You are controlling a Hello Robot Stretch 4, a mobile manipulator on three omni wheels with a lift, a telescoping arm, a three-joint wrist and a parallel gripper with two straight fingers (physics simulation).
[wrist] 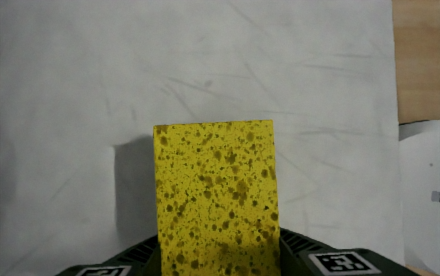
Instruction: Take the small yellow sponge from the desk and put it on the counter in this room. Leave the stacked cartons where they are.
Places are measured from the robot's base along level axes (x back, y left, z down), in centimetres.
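Pixels of known places: gripper, between the fingertips: (220, 249).
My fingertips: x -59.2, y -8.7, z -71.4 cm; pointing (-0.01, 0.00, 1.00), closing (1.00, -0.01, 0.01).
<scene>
Behind a point stands the place of what it marks.
The yellow sponge (217, 175) @(z -73.7, x -59.1, y -13.2 cm), speckled with dark spots, shows at the lower middle of the wrist view with its long sides running up and down the view. It is over a pale grey, lightly scratched surface (250, 60) @(z -69.2, x -56.6, y -20.5 cm), and a shadow falls to its left. My gripper (220, 249) @(z -71.4, x -59.2, y -8.7 cm) has one dark finger against each side of the sponge's near part, with no gap visible on either side. The gripper is shut on the sponge. The sponge's near end runs out of the bottom of the view. The stacked cartons and the counter cannot be made out in this view.
The pale surface ends in a straight edge at the right. Beyond it are a light wood-coloured surface (419, 60) @(z 2.8, x 8.9, y -41.1 cm) at the upper right and a white surface or object (420, 165) @(z -18.7, x -8.8, y -8.3 cm) with small grey marks below that.
</scene>
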